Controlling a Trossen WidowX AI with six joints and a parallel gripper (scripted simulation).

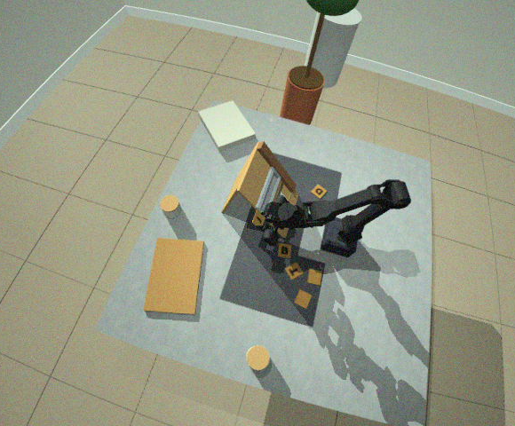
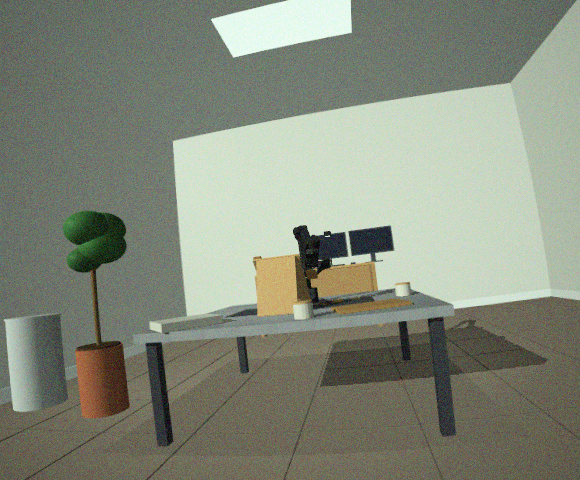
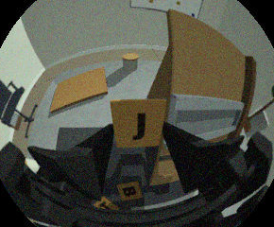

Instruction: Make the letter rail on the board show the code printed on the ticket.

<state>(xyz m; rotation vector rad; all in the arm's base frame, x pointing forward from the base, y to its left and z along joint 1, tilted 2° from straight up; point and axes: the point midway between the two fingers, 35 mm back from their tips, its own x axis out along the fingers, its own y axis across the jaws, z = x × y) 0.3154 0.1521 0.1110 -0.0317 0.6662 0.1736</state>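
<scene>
The ticket is 30 mm behind my gripper tip, 160 mm to the right of it and 80 mm below it. The rest, counted from my gripper tip: flat orange panel (210 mm ahead, 310 mm to the left, 160 mm below); dark mat (140 mm behind, 120 mm to the right, 170 mm below); letter tile (right at my gripper tip).
</scene>
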